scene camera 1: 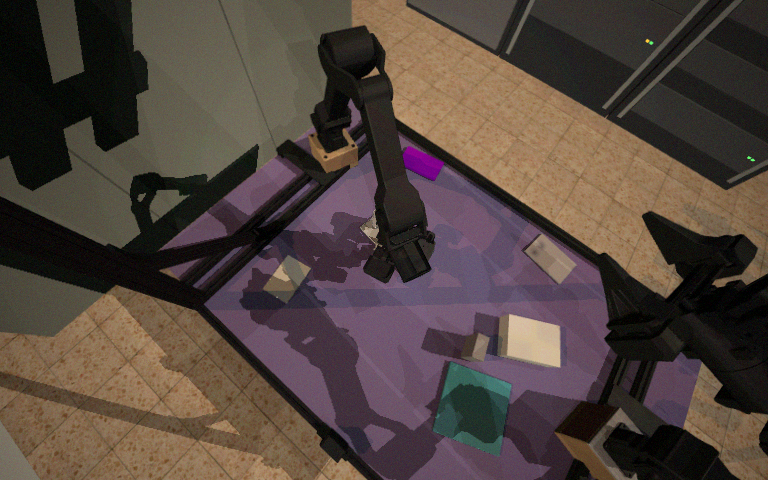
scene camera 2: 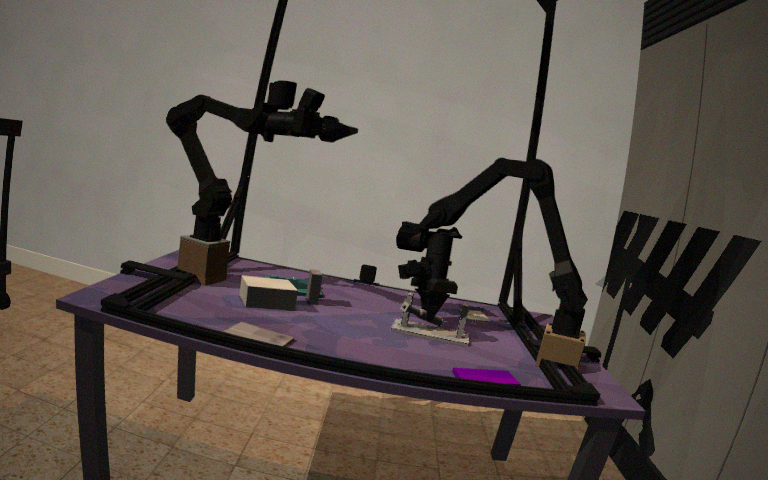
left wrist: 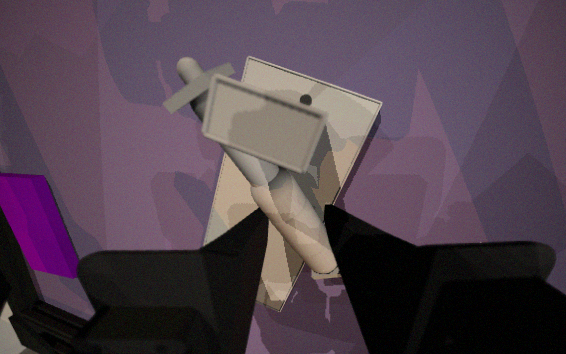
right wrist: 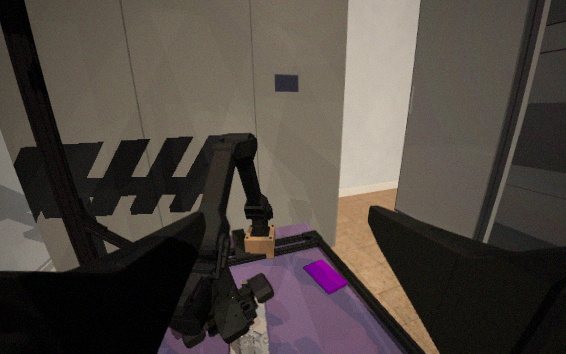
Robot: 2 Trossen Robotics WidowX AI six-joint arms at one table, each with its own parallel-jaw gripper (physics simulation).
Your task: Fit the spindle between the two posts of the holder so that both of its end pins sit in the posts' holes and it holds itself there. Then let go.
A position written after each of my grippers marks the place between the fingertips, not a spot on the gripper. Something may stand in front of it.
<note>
My right gripper (scene camera 1: pixel 624 232) is open and holds nothing. Further things: my left gripper (scene camera 2: pixel 426 320) and a spindle (left wrist: pixel 274 189).
My left gripper shows as well in scene camera 1 (scene camera 1: pixel 394 248), in the left wrist view (left wrist: pixel 296 212) and in the right wrist view (right wrist: pixel 240 331). My right gripper also shows in scene camera 2 (scene camera 2: pixel 350 128) and in the right wrist view (right wrist: pixel 287 216).
</note>
